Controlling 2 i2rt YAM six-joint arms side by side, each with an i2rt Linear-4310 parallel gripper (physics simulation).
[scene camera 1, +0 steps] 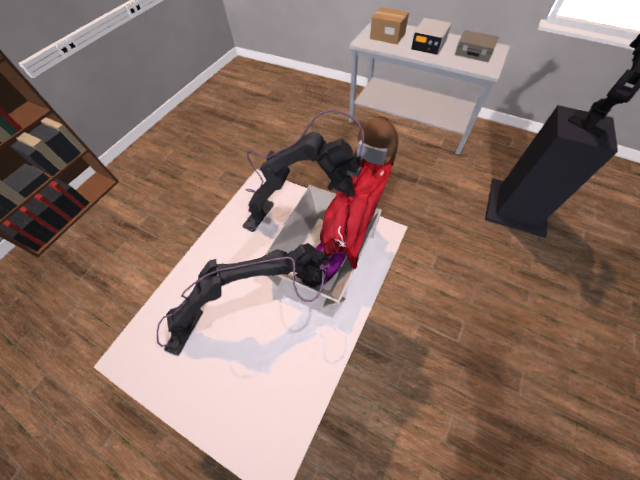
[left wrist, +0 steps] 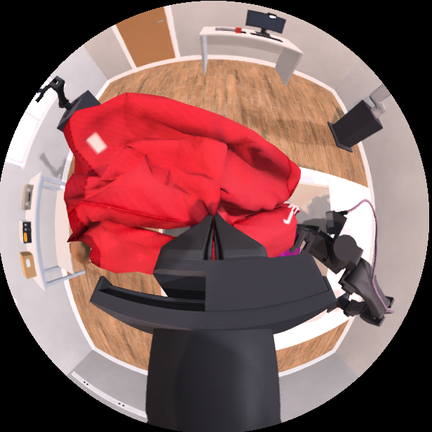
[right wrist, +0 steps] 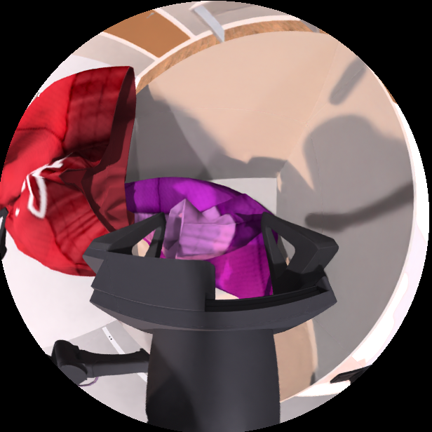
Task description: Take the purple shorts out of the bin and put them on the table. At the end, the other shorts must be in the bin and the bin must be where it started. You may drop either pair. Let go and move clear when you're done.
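The red shorts (scene camera 1: 356, 206) (left wrist: 150, 170) (right wrist: 95, 110) hang bunched over the far part of the grey bin (scene camera 1: 297, 224) (right wrist: 240, 110). My left gripper (scene camera 1: 352, 192) (left wrist: 213, 217) is shut on the upper side of the red cloth. The purple shorts (scene camera 1: 334, 264) (left wrist: 290, 252) (right wrist: 245, 270) lie crumpled in the near end of the bin, partly behind the red shorts in scene camera 1. My right gripper (scene camera 1: 324, 262) (right wrist: 213, 217) is open inside the bin's near end, with its fingers on either side of part of the purple cloth. Whether the fingertips touch it is unclear.
The bin stands on the white table (scene camera 1: 206, 392), near its far right edge. A brown rounded object with a grey band (scene camera 1: 373, 153) shows beyond the red shorts. A workbench (scene camera 1: 423, 59), a black pedestal (scene camera 1: 547, 170) and a bookshelf (scene camera 1: 98, 164) stand away from the table.
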